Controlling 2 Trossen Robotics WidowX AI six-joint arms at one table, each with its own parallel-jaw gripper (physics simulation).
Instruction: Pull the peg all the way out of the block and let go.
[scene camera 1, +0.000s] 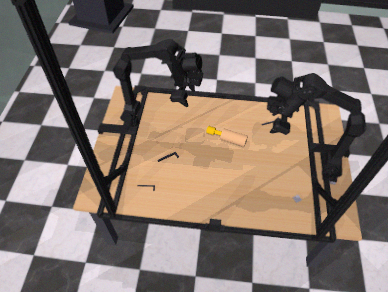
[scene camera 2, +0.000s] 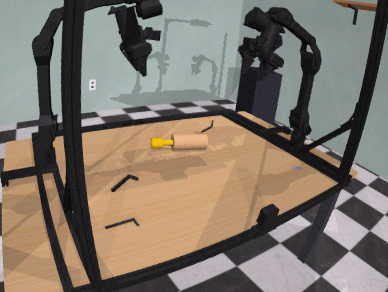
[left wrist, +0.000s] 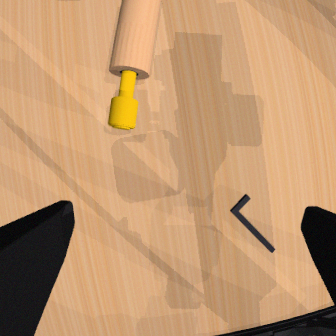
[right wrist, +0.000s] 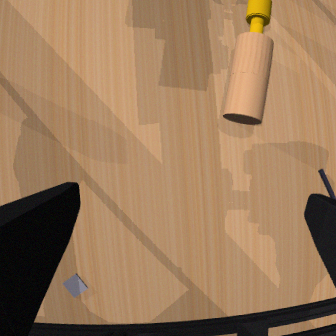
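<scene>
Right gripper: out of frame in the left wrist view. Right gripper showing in scene camera 1 (271, 124), scene camera 2, right wrist view. Right gripper, same spot: (scene camera 2: 260, 72) and (right wrist: 44, 220).
</scene>
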